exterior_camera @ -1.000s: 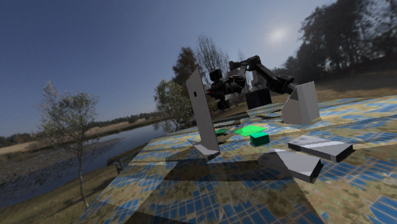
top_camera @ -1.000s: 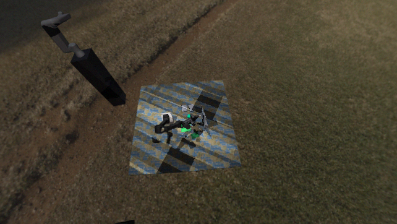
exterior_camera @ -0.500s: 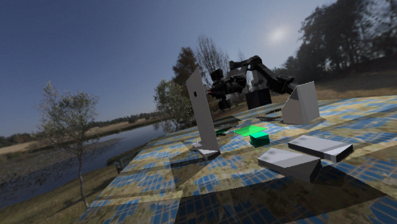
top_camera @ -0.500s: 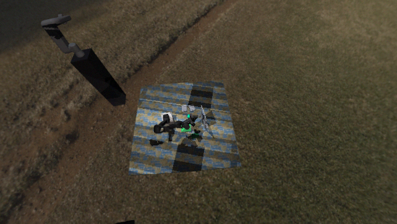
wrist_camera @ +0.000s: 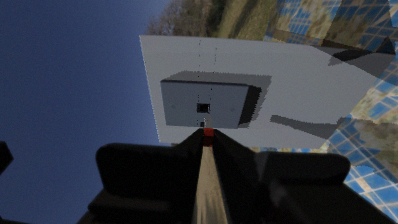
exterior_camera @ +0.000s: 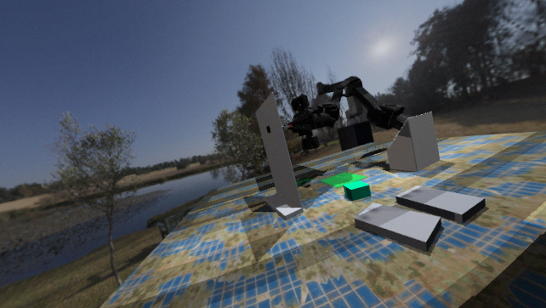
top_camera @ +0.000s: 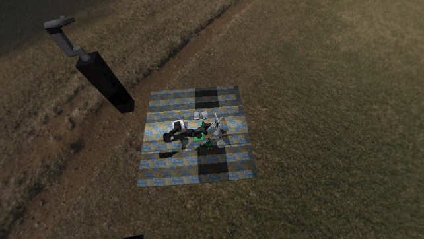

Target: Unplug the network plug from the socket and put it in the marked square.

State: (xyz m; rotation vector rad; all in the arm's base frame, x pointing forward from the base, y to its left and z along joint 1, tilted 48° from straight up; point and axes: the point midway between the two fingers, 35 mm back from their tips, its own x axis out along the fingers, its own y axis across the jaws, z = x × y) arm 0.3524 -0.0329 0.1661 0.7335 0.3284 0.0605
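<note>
The marked green square lies 23 cm below my gripper tip and 16 cm behind it. The rest, counted from my gripper tip: grey upright panel: 9 cm below, 7 cm ahead, 1 cm to the left; then network plug: right at my gripper tip.
</note>
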